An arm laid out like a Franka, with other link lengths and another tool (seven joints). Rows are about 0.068 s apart.
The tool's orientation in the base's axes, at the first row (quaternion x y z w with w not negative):
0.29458, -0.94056, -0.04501, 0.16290
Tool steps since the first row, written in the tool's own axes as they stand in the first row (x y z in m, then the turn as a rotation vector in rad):
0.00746, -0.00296, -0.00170, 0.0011, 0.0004, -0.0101
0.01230, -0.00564, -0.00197, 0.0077, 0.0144, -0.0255
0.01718, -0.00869, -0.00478, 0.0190, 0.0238, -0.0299
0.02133, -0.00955, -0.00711, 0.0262, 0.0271, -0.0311
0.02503, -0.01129, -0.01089, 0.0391, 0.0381, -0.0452
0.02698, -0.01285, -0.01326, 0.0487, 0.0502, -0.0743
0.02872, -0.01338, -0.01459, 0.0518, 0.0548, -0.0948
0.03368, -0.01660, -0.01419, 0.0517, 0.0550, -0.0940
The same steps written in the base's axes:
-0.00361, -0.00666, 0.00316, 0.0023, -0.0002, 0.0099
-0.00581, -0.01161, 0.00428, -0.0052, 0.0078, 0.0288
-0.00701, -0.01686, 0.00775, -0.0176, 0.0091, 0.0378
-0.00898, -0.01991, 0.01095, -0.0245, 0.0077, 0.0416
-0.00964, -0.02340, 0.01523, -0.0357, 0.0096, 0.0604
-0.00952, -0.02576, 0.01773, -0.0400, 0.0144, 0.0928
-0.01014, -0.02717, 0.01938, -0.0381, 0.0167, 0.1138
-0.01237, -0.03265, 0.01981, -0.0384, 0.0169, 0.1130

